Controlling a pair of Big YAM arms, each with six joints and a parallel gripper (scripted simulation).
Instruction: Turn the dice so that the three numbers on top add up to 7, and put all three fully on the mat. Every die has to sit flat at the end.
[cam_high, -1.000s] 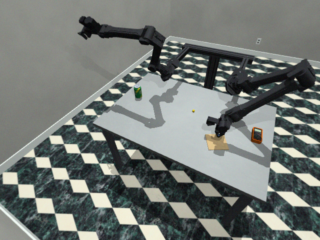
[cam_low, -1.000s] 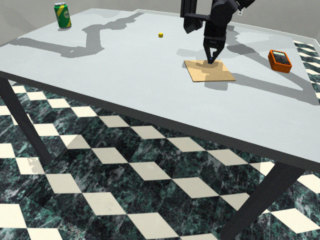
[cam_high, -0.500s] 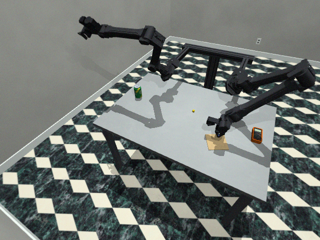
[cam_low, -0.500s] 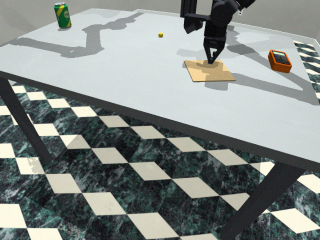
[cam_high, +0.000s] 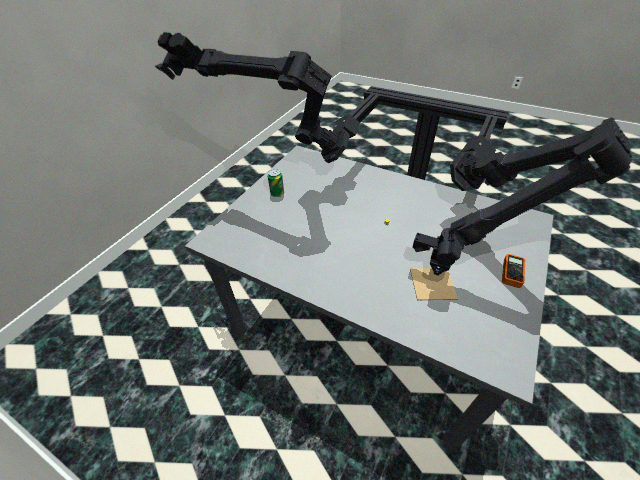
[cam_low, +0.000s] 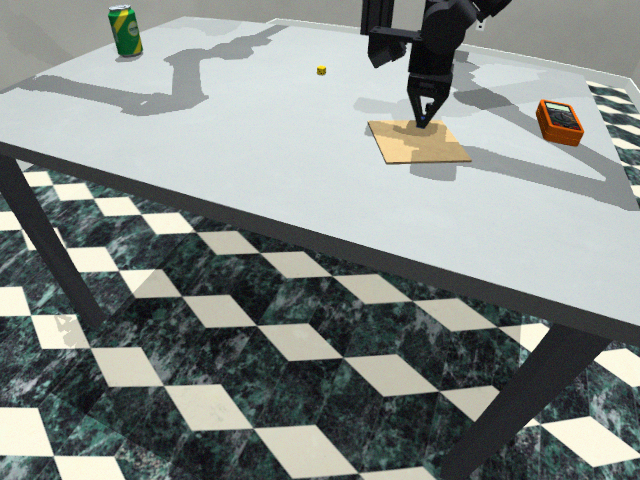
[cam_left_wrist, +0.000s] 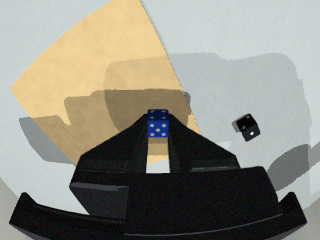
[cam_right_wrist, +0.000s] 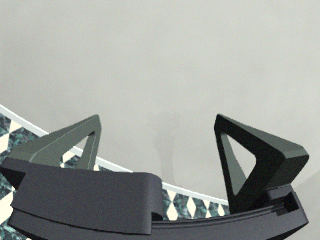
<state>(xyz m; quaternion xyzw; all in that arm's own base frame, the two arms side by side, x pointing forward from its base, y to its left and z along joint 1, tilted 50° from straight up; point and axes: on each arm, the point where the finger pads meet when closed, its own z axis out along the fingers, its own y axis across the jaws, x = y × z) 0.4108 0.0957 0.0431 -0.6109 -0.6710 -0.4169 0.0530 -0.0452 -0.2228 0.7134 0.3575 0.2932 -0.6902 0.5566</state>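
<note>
The blue die is right at my left hand. The rest, counted from my left hand: tan mat (5 cm ahead, 1 cm below); orange multimeter (11 cm behind, 26 cm to the left); black die (8 cm behind, 1 cm to the left, 1 cm below).
</note>
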